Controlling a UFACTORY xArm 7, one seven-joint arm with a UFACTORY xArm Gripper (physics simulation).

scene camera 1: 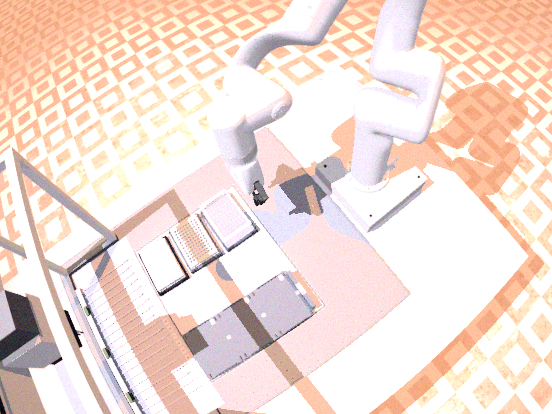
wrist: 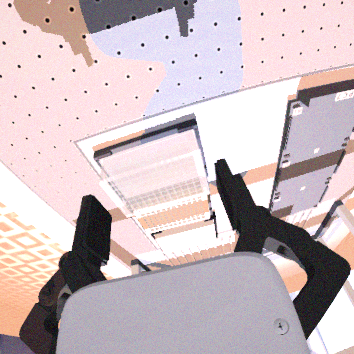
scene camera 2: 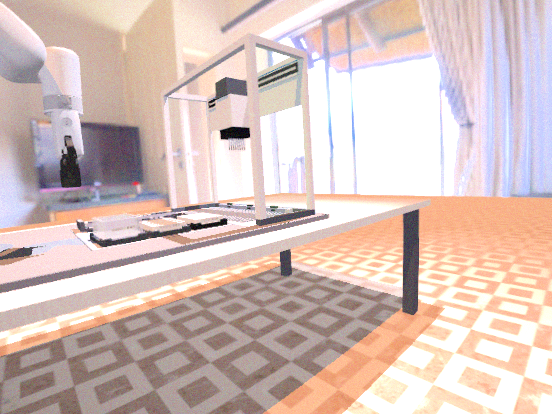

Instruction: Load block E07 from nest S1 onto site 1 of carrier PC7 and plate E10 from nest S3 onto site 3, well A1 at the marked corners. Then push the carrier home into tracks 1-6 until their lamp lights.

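Frame: origin at the arm's base, x ahead, y left, z up, level; millimetres.
Where they show: gripper, between the fingertips: (scene camera 1: 250,188) (wrist: 157,189) (scene camera 2: 71,187); arm's base, origin of its link: (scene camera 1: 367,172).
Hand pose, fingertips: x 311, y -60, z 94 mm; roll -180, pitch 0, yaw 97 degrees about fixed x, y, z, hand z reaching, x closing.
Note:
Each offset is from my fingertips to the top centre of the thing. "*": to the spot under its first point.
My gripper (scene camera 1: 259,199) (scene camera 2: 70,184) (wrist: 157,189) is open and empty, high above the table near the tall block. That pale block @[dx +83, dy -6, dz -77 mm] (scene camera 1: 229,217) (scene camera 2: 115,221) (wrist: 155,155) sits in the nest nearest the arm's base. A plate with a grid of wells @[* dx +186, dy +15, dz -106 mm] (scene camera 1: 195,242) (scene camera 2: 161,225) sits in the middle nest. A plain white plate @[dx +298, dy +25, dz -105 mm] (scene camera 1: 162,265) (scene camera 2: 200,218) sits in the nest nearest the tracks. Labels on all three are unreadable. The grey carrier PC7 @[dx +157, dy +269, dz -101 mm] (scene camera 1: 277,302) (wrist: 312,131) lies beside the nests, its site surfaces bare. The tracks @[* dx +421, dy +77, dz -128 mm] (scene camera 1: 132,300) are slotted; their numbers are unreadable.
A pale gantry frame (scene camera 1: 65,200) (scene camera 2: 251,125) stands over the far end of the tracks. A head with pins @[dx +509, dy +180, dz +271 mm] (scene camera 2: 232,112) hangs inside it. Small green parts @[* dx +544, dy +185, dz -111 mm] (scene camera 1: 106,352) line the tracks' far edge. The arm's base (scene camera 1: 370,207) stands on the table's opposite side.

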